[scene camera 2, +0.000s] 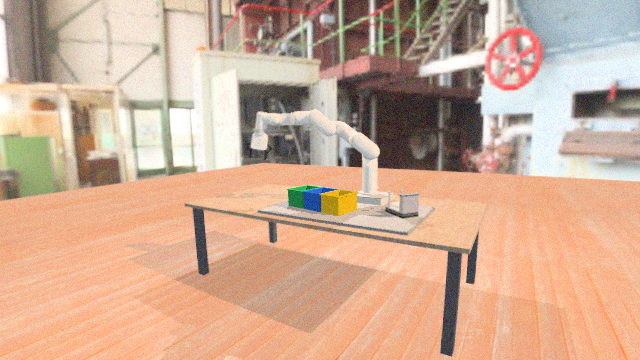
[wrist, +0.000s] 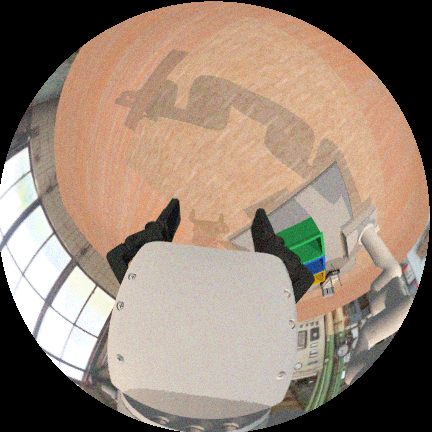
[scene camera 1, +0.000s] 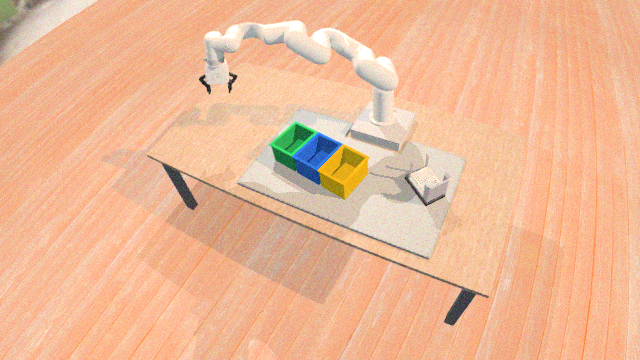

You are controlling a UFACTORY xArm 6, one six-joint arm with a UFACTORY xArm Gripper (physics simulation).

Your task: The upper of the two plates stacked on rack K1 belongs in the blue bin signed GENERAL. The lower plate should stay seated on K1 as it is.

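Places are measured from the arm's base along level axes (x left, y back, z up), in millimetres.
Where they show: gripper, between the fingertips: (scene camera 2: 257, 158) (wrist: 216, 213) (scene camera 1: 219, 92); arm's base, origin of its link: (scene camera 2: 369, 193) (wrist: 365, 233) (scene camera 1: 382, 117).
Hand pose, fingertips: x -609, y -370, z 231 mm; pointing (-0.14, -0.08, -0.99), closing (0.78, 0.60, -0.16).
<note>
Things, the pixels of their centre, and the offset from my fingertips. Level surfaces: height alone.
- Rack K1, middle of its body: (scene camera 1: 427, 178) (scene camera 2: 402, 202) (wrist: 330, 283) dy +96, dx +927, dz -204 mm
- pale plate, middle of its body: (scene camera 1: 427, 182) dy +93, dx +933, dz -219 mm
- blue bin, middle of its body: (scene camera 1: 318, 158) (wrist: 304, 260) (scene camera 2: 321, 199) dy +5, dx +487, dz -214 mm
- grey mat, height of its surface: dz -264 mm
Rack K1 (scene camera 1: 437, 190) (scene camera 2: 410, 204) (wrist: 328, 288), with a dark base and light upright parts, stands on the right part of the mat. A pale plate (scene camera 1: 423, 177) with a pattern of small marks lies in it in the first scene view; the two stacked plates cannot be told apart at this size. The blue bin (scene camera 1: 308, 167) (scene camera 2: 313, 201) (wrist: 316, 264) stands between the green and yellow bins; no lettering is readable. My gripper (scene camera 1: 220, 92) (scene camera 2: 259, 154) (wrist: 216, 213) is open and empty, high above the left part of the table, well away from the rack and the bins.
The green bin (scene camera 1: 284, 156) (scene camera 2: 295, 198) (wrist: 300, 233) and yellow bin (scene camera 1: 332, 181) (scene camera 2: 339, 204) (wrist: 319, 278) flank the blue bin closely on the grey mat (scene camera 1: 400, 227) (scene camera 2: 372, 223). The arm's base (scene camera 1: 376, 135) stands behind the mat, between bins and rack.
</note>
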